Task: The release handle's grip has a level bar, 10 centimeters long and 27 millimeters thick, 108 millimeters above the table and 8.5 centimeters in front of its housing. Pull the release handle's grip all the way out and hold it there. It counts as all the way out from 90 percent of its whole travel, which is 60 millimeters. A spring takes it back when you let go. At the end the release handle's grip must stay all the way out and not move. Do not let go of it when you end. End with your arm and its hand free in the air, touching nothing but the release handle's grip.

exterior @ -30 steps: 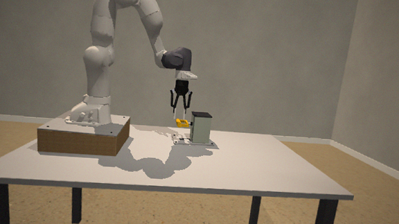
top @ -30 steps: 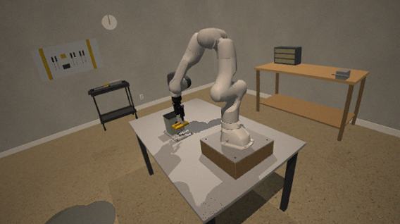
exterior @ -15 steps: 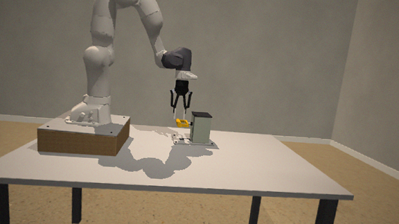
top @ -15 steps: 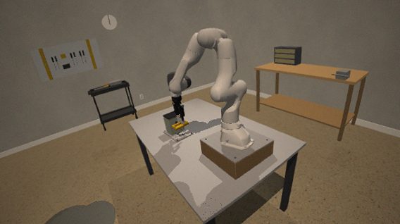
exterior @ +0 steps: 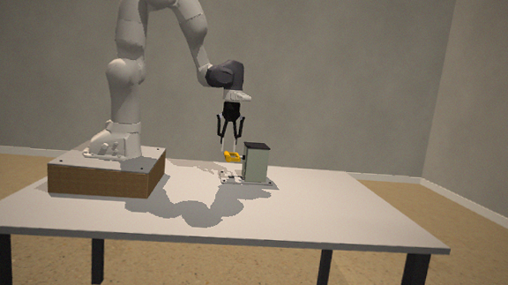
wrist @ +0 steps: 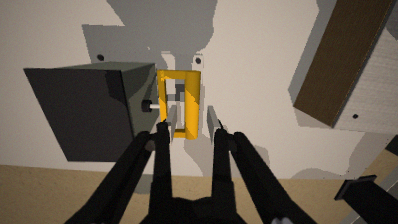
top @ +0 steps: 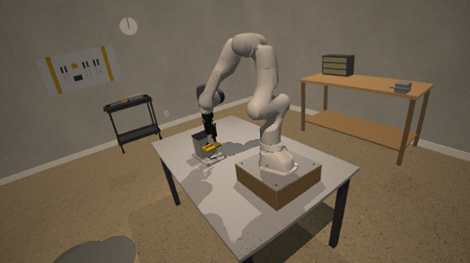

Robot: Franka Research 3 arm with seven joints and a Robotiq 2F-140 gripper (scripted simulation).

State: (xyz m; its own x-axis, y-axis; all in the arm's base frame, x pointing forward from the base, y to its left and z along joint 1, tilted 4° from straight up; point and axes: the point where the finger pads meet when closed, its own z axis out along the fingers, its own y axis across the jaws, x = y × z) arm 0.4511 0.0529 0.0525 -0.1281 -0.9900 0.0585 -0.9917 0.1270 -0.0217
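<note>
The flat base plate is 16 cm below my hand, 9 cm ahead of it and 1 cm to the right of it.
</note>
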